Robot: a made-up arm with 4 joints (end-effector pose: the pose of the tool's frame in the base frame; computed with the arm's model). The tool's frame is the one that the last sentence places.
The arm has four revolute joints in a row. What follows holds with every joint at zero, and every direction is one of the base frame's. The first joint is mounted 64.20 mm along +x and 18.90 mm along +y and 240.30 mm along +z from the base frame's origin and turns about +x. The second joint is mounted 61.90 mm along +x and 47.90 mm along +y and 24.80 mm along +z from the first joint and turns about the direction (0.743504, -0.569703, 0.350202). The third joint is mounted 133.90 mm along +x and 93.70 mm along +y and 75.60 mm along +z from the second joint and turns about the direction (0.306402, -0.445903, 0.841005). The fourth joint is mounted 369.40 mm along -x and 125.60 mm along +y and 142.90 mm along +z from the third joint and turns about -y. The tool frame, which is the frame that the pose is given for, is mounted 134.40 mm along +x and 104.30 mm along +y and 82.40 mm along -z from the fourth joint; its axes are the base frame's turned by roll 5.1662, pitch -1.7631 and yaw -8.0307 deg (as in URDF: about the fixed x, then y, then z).
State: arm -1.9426 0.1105 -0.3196 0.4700
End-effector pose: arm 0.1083 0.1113 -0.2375 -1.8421 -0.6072 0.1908
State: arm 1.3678 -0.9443 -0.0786 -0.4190
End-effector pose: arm 0.1099 0.2024 0.6129 0.5756 1.0927 -0.0152
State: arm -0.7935 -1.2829 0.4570 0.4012
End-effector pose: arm 0.1399 0.2480 -0.0360 -1.4011 0.1761 -0.1390
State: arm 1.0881 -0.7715 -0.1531 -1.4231
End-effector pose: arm -0.0151 0.2815 0.6565 0.3583 2.0087 0.0466
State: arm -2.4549 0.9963 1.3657 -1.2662
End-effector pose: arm 0.0960 -0.2192 0.3856 -1.9228 1.3405 1.1021
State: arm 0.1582 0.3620 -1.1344 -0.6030
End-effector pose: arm 0.1876 0.4836 0.5290 0.3307 1.0113 -0.8784
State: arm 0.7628 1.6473 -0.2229 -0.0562
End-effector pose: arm -0.2355 -0.0865 0.3896 2.0353 -0.8075 0.1310
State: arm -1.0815 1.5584 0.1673 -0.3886
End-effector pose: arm -0.2121 0.0970 0.1935 0.1286 -0.1473 0.8958
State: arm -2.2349 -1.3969 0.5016 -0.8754
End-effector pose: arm -0.0432 -0.1987 0.0173 2.2588 -0.1842 2.1414
